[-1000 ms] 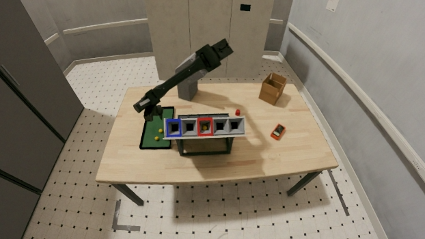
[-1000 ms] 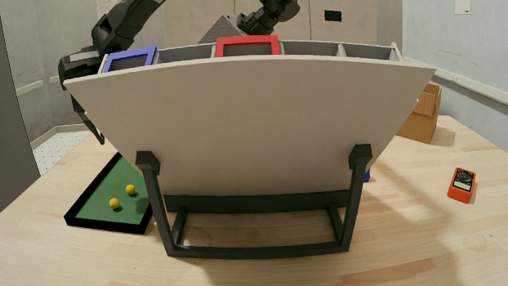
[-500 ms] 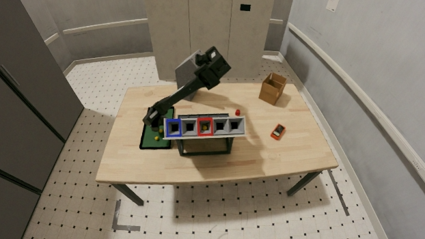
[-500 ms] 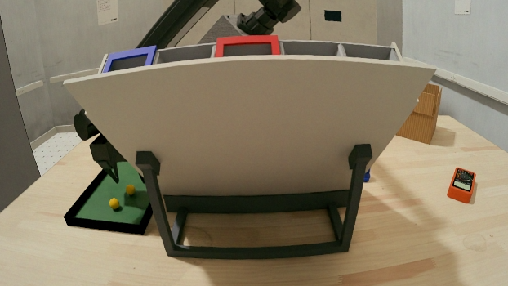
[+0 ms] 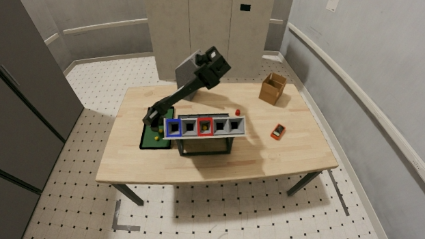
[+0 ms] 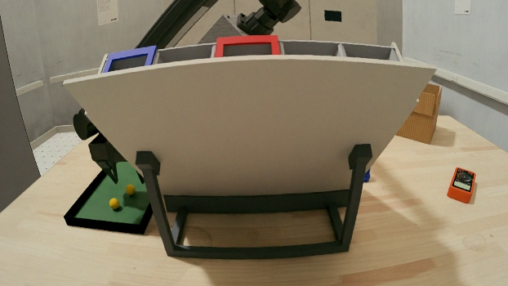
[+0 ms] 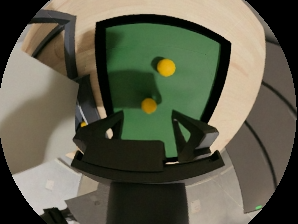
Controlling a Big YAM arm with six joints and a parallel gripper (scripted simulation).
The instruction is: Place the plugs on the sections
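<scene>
Now: hand 4 cm past the green tray, 3 cm to the left of it and 4 cm above it. The rest, counted from my hand: stand leg 19 cm ahead, 15 cm to the left, 5 cm above; then pale cover 8 cm ahead, 30 cm to the left, 16 cm above; then blue plug 5 cm behind, 56 cm to the left, 3 cm below.
</scene>
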